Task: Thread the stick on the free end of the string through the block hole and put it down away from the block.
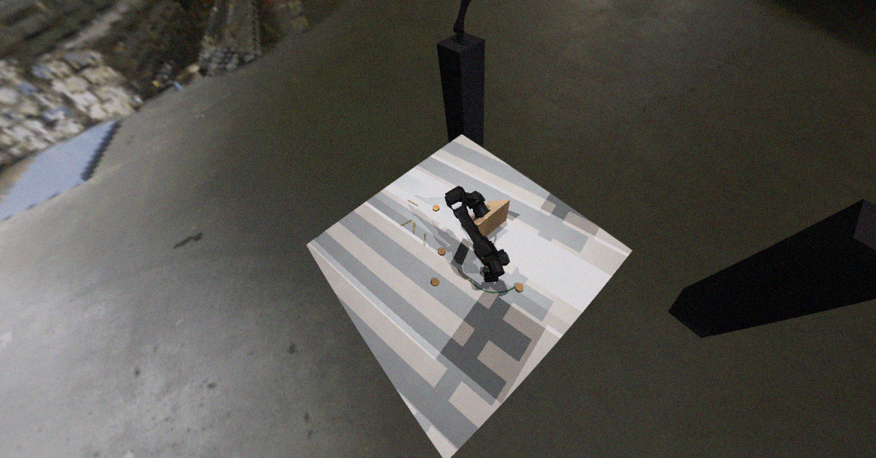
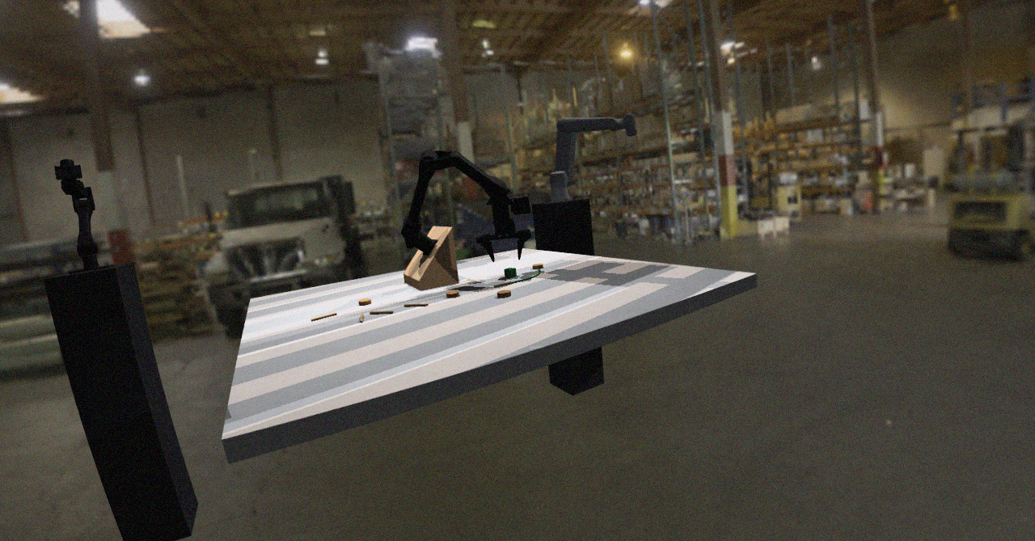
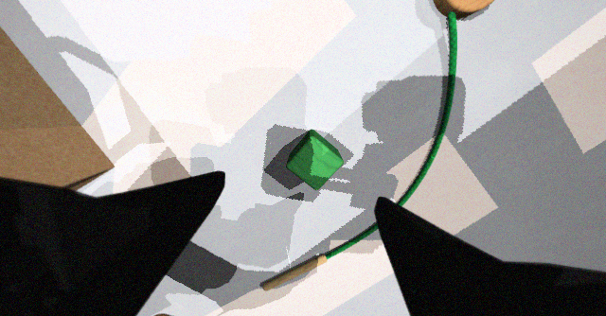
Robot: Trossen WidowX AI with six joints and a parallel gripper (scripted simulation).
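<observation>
My gripper tip is 40 mm above the green cube and 10 mm to the right of it. Also, from my gripper tip: thin wooden stick: 100 mm ahead, 60 mm to the right, 60 mm below; then round wooden button: 160 mm to the left, 50 mm below, 50 mm behind.
</observation>
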